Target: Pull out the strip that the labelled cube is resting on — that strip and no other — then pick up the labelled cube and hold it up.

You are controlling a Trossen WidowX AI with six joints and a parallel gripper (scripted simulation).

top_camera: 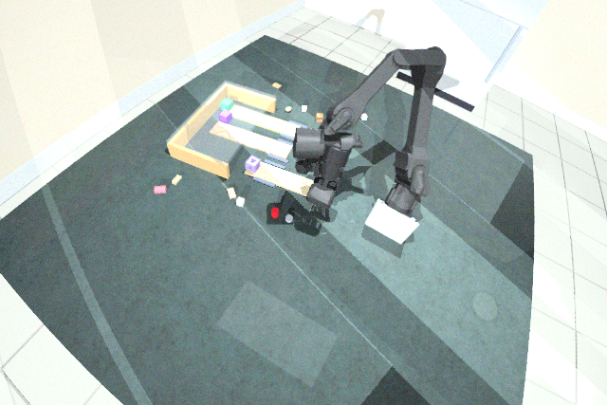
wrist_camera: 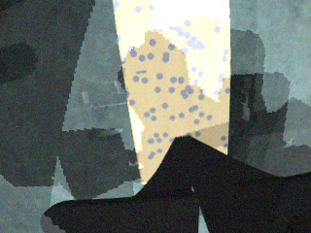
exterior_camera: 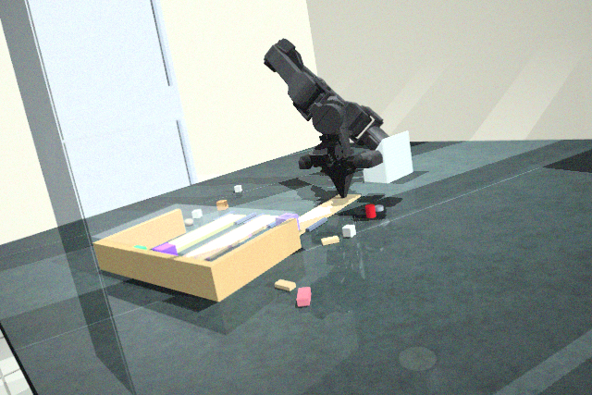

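Now: gripper tip 10 cm short of the cream strip and 1 cm to the right of it. Also, from my gripper tip: labelled cube: 21 cm ahead, 3 cm to the left, 2 cm above; red cylinder: 8 cm ahead, 12 cm to the left, 1 cm above; pink block: 38 cm ahead, 22 cm to the left.
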